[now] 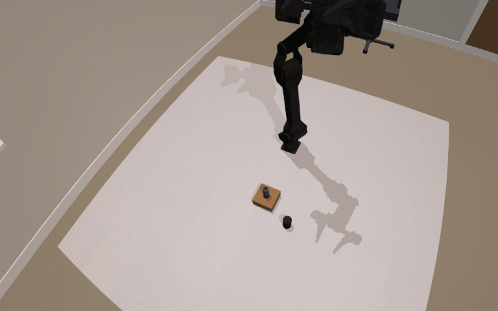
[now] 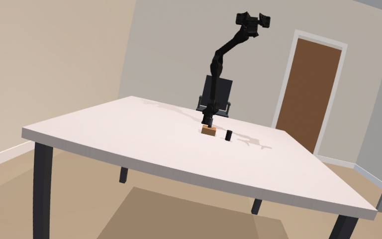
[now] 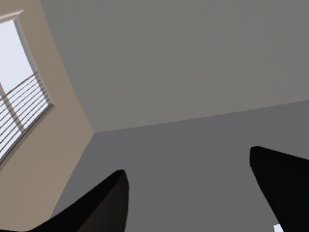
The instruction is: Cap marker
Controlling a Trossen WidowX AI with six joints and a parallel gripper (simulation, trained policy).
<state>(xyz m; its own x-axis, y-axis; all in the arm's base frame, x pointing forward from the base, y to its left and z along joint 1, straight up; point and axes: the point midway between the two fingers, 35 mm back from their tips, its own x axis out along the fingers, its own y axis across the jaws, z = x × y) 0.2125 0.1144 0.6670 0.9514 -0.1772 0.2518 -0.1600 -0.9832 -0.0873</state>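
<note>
The black cap lies 650 mm below my gripper tip, 60 mm ahead of it and 10 mm to the left of it. The rest, counted from my gripper tip: brown holder block: 660 mm below, 90 mm to the right, 10 mm ahead.
</note>
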